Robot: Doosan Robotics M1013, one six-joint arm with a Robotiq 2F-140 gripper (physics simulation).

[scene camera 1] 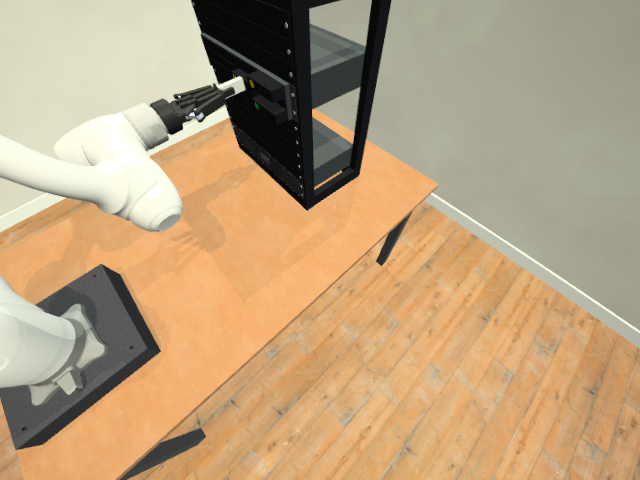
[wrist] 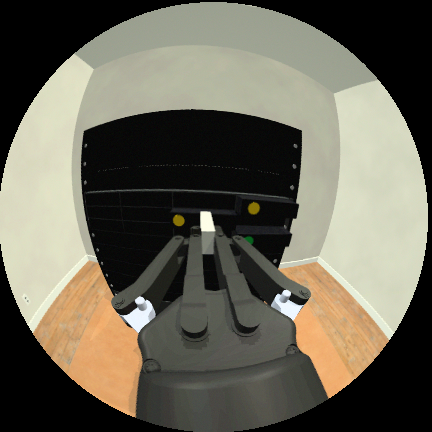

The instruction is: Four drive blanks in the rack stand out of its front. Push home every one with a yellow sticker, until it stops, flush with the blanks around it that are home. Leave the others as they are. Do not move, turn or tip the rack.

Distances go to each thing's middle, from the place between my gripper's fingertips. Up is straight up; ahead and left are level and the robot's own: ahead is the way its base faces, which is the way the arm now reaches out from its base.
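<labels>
Green-stickered blank (wrist: 258,236): my hand 40 mm short of it, 110 mm to the left of it, 30 mm above it.
</labels>
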